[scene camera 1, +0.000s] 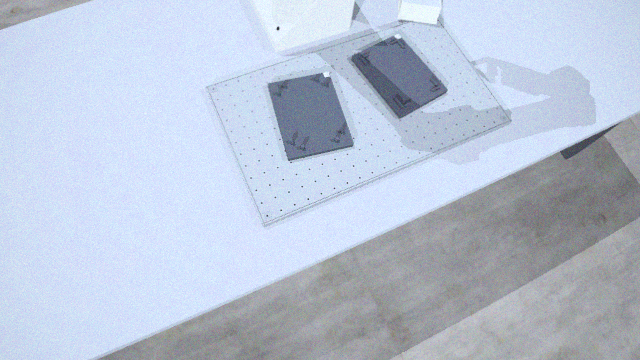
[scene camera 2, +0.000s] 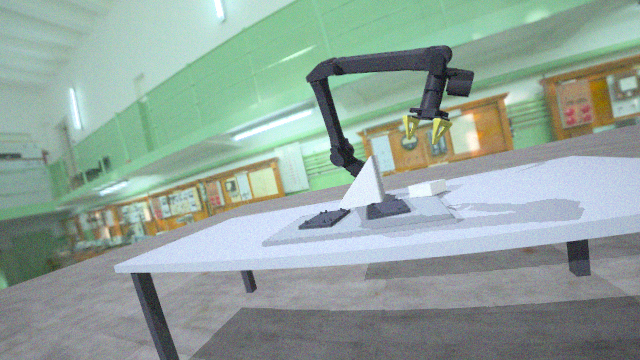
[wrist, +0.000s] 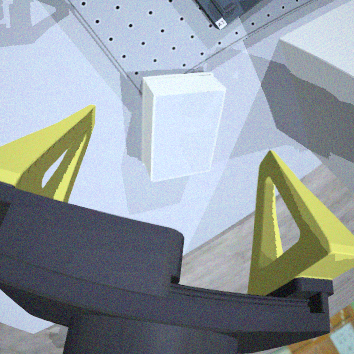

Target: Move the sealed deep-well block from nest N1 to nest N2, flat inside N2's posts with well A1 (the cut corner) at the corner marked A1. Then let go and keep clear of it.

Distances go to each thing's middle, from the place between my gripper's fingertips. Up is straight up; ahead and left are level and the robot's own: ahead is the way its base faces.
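I find the white block (wrist: pixel 180 113) 170 mm below my hand, 110 mm behind it and 10 mm to the left of it. There is the perforated plate (scene camera 1: pixel 382 142) too, and measured from my hand that plate is 250 mm to the right, 190 mm below and 80 mm ahead.
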